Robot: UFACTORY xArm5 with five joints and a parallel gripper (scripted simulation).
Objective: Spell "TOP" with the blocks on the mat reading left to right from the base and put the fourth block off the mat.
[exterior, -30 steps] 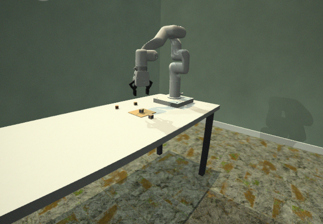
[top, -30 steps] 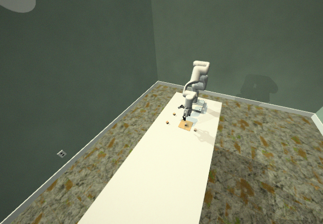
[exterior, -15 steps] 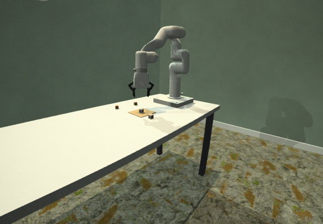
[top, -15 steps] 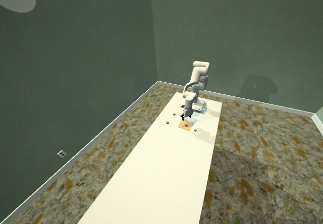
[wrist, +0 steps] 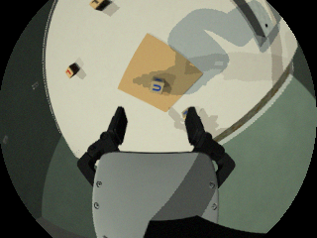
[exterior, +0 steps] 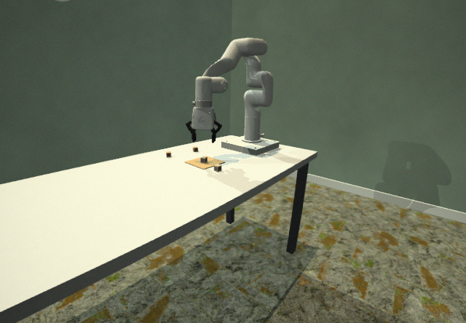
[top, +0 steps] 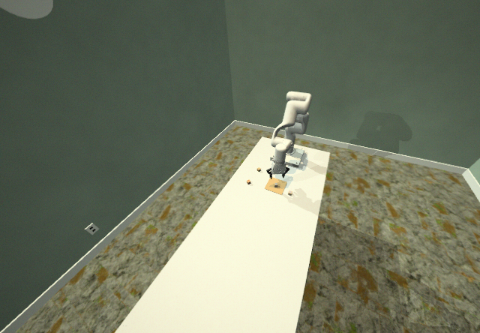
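My hand is 10 mm past the tan mat and 110 mm above it.
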